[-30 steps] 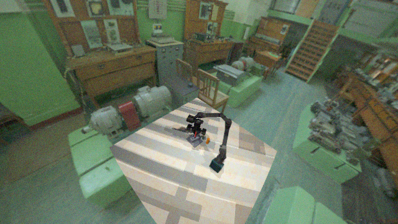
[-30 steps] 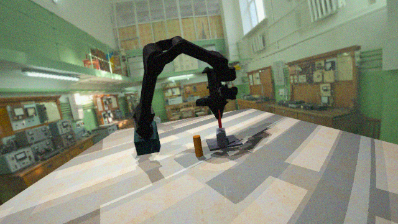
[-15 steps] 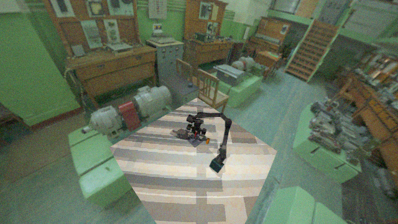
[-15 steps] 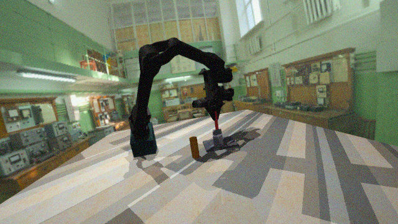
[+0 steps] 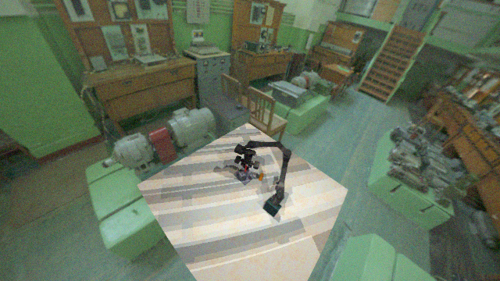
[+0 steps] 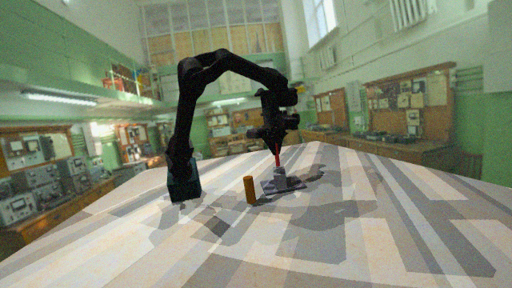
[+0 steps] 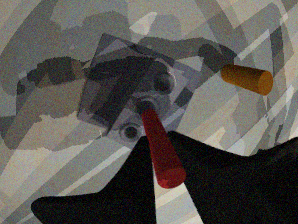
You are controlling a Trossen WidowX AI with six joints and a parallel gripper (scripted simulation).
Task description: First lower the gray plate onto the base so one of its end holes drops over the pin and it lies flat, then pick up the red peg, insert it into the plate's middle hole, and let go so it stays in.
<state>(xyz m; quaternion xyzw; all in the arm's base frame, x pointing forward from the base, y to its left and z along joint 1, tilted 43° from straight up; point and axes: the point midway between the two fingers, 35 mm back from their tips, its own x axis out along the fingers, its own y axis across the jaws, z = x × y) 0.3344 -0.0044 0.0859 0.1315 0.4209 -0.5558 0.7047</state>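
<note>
The gray plate is 7 cm below my gripper tip. Also, from my gripper tip: red peg: right at my gripper tip; then orange cylinder: 12 cm behind, 8 cm to the right, 7 cm below; then dark base: 1 cm ahead, 1 cm to the left, 11 cm below.
</note>
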